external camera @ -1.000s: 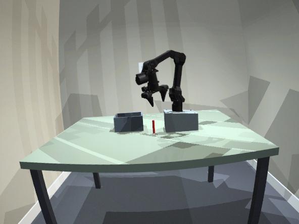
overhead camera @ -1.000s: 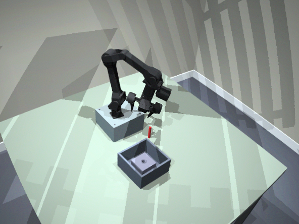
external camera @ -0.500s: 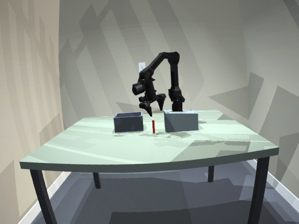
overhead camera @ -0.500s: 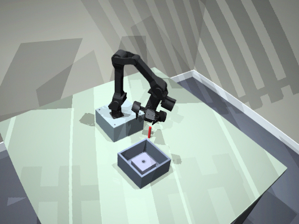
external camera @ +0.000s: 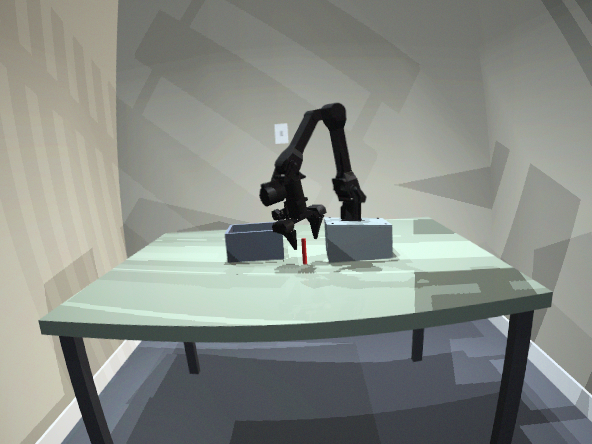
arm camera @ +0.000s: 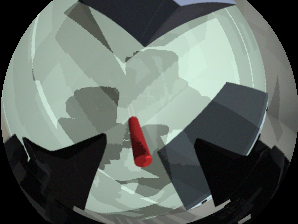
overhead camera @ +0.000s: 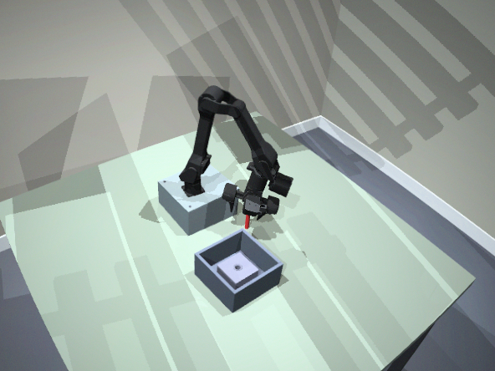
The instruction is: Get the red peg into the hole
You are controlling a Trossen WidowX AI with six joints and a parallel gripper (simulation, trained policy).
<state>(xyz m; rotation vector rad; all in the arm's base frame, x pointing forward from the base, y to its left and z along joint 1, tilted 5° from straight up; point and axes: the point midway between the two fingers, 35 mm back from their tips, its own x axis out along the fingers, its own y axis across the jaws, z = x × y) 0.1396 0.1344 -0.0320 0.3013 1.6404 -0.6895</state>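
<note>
Now: gripper tip 2 cm above the red peg and 1 cm to the right of it. From my gripper tip the other things lie so: grey box (20 cm ahead, 13 cm to the right, 3 cm below); light plate (20 cm ahead, 13 cm to the right, 1 cm below).
</note>
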